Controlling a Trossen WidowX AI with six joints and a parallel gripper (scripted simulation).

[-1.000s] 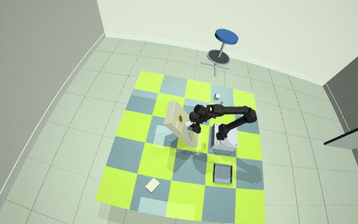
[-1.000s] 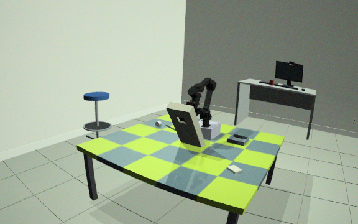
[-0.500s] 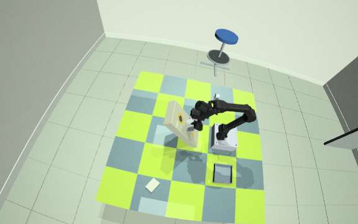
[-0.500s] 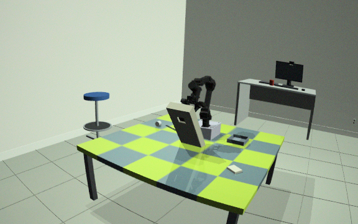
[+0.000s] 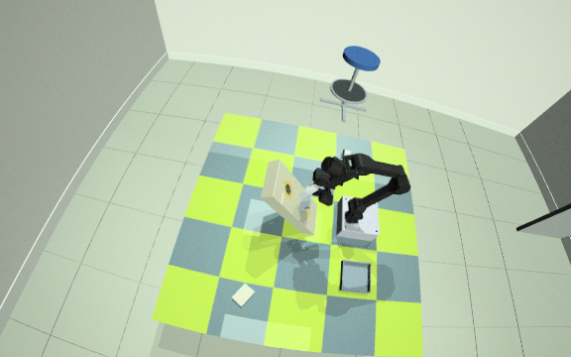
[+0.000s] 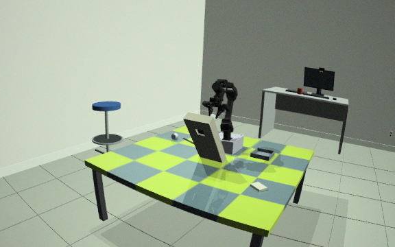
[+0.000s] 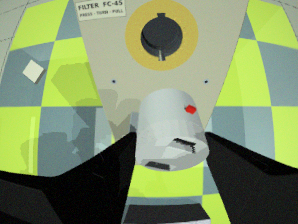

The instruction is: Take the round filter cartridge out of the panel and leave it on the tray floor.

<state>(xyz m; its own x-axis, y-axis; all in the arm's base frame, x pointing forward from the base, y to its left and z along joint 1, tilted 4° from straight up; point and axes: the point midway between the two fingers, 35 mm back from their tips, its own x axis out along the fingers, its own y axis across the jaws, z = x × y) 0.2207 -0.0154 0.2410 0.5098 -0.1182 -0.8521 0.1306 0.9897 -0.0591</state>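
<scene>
Now: the dark grey tray 270 mm behind my gripper tip, 320 mm to the left of it and 290 mm below it. The rest, counted from my gripper tip: round white filter cartridge right at my gripper tip; beige service panel 70 mm ahead, 10 mm to the right, 120 mm below; flat pale block 270 mm ahead, 420 mm to the left, 290 mm below.
</scene>
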